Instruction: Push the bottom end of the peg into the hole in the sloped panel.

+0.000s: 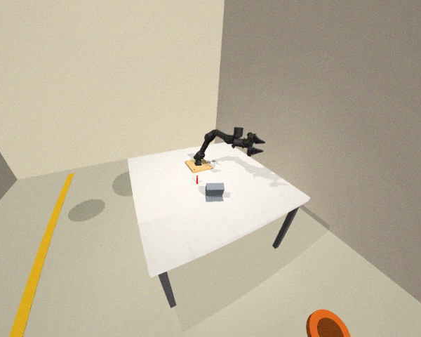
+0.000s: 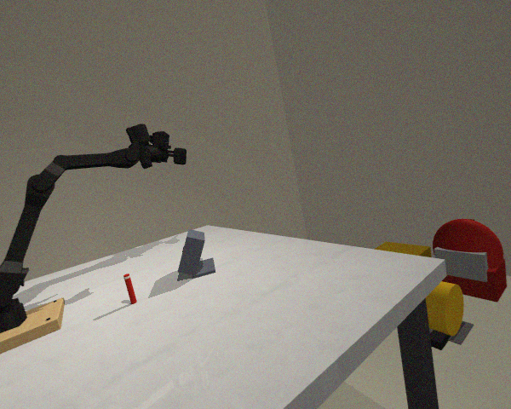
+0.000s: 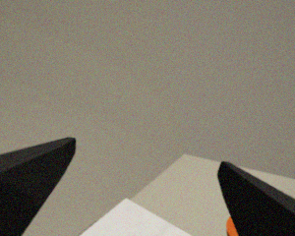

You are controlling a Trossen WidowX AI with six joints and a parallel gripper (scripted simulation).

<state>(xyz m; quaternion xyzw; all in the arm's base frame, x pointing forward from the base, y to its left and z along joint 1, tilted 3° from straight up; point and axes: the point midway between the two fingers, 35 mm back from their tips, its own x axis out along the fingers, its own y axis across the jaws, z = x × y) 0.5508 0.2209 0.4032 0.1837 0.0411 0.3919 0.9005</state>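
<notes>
The red peg is 37 cm to the right of my gripper tip, 36 cm below it and 29 cm behind it. Round my gripper tip: grey sloped panel: 35 cm below, 30 cm to the right, 9 cm behind.
</notes>
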